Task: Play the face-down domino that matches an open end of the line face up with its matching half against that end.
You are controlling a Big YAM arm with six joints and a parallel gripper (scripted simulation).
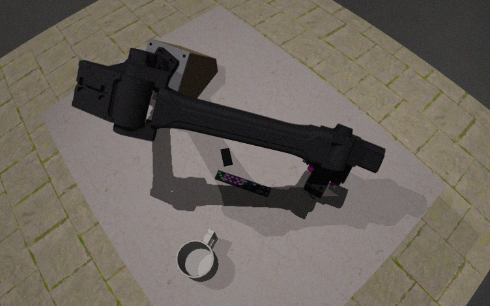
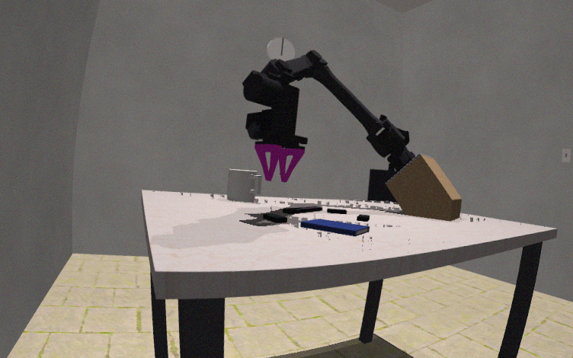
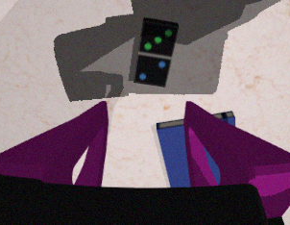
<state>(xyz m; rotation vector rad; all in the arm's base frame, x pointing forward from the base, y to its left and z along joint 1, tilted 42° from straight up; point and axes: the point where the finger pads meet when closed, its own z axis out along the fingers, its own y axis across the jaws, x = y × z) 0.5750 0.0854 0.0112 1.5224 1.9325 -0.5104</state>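
The domino lies 90 mm below my hand. Round my hand: blue book: 110 mm to the left, 90 mm below, 80 mm behind; mug: 370 mm to the right, 110 mm behind, 50 mm below.
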